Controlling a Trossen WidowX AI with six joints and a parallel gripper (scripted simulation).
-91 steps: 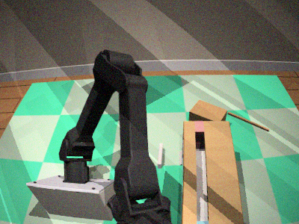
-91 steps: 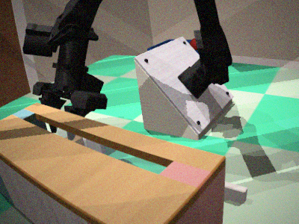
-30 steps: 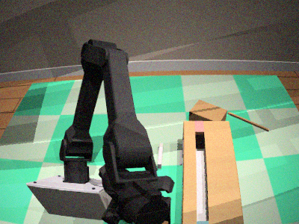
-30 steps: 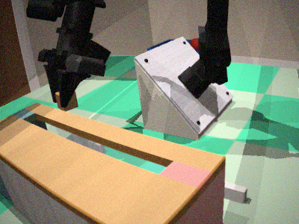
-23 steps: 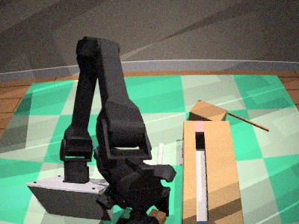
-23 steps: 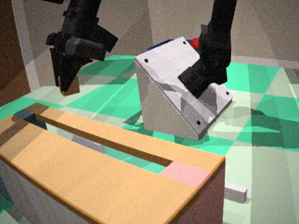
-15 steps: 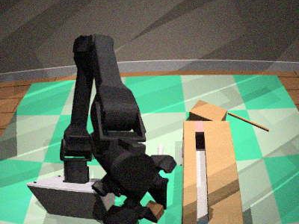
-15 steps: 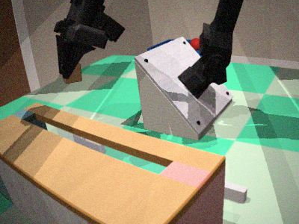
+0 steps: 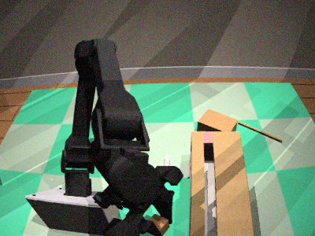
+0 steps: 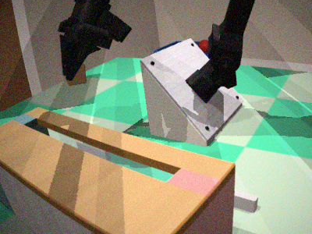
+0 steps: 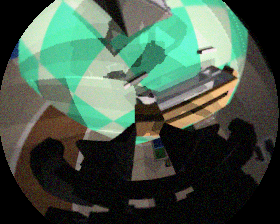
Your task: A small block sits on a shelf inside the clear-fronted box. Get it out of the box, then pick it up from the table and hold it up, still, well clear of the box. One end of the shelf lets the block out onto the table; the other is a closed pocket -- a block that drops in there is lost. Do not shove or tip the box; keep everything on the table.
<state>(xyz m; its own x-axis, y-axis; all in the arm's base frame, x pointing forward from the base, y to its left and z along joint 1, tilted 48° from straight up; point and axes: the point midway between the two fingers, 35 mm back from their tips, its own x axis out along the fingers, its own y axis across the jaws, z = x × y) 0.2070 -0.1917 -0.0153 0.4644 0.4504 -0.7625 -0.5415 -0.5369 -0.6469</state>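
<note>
The small tan block lies 10 mm to the left of my gripper tip and 10 mm behind it. From my gripper tip the other things lie so: thin brown stick 430 mm to the left, 360 mm ahead, 170 mm below; then wooden box 130 mm to the left, 110 mm below, 100 mm ahead.
</note>
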